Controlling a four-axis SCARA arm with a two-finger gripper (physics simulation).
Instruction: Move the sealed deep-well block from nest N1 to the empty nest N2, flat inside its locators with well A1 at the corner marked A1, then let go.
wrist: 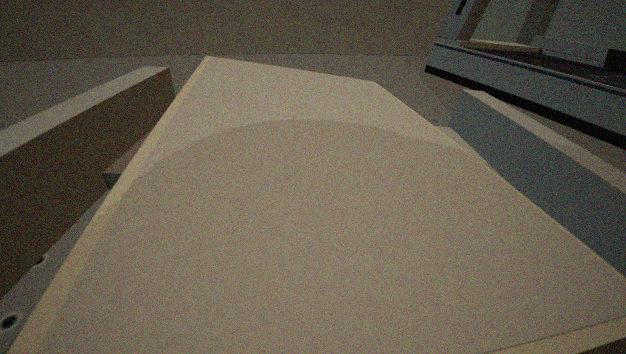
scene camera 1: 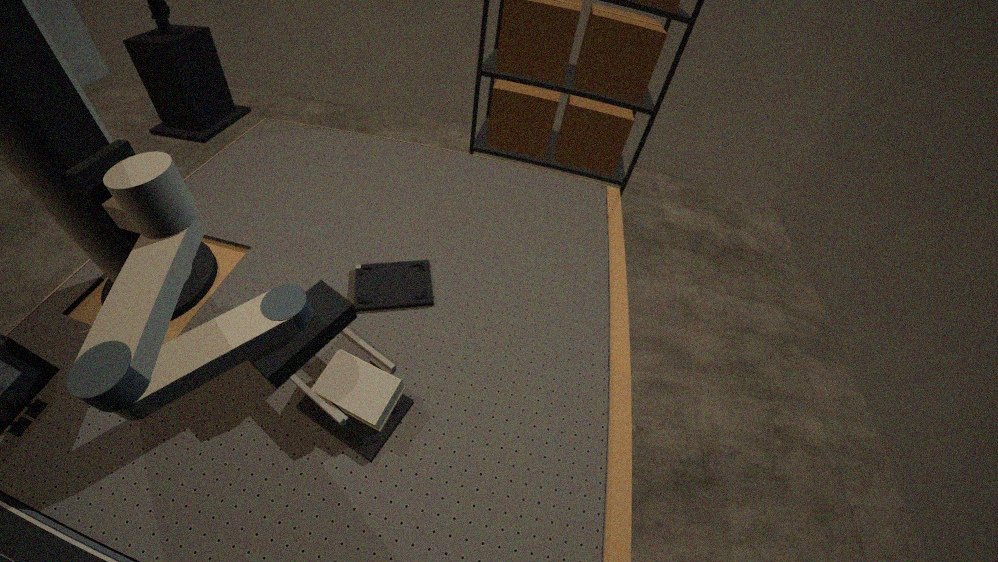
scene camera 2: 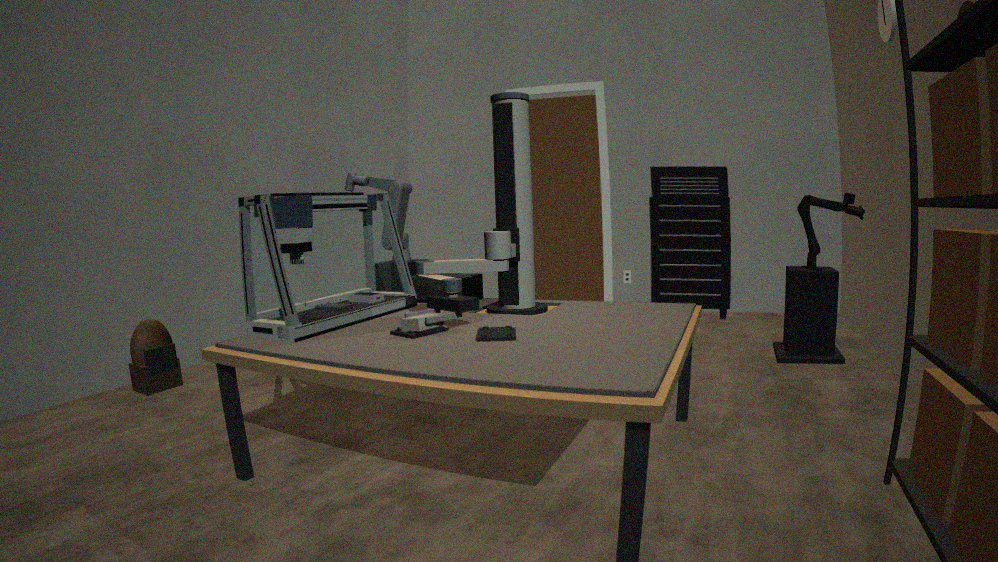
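The pale sealed block is between the fingers of my gripper, which is shut on it. The block is over a dark nest; I cannot tell whether it touches the floor of that nest. In scene camera 1 and the wrist view the block's edges are not parallel to the fingers, so it looks slightly turned or tilted. The other dark nest is empty, with a small light mark at one corner. Nest labels and well A1 are not readable.
The arm's column stands at the back of the table. A framed gantry machine stands beside the nest under the block. A shelf rack with boxes stands beyond the table edge.
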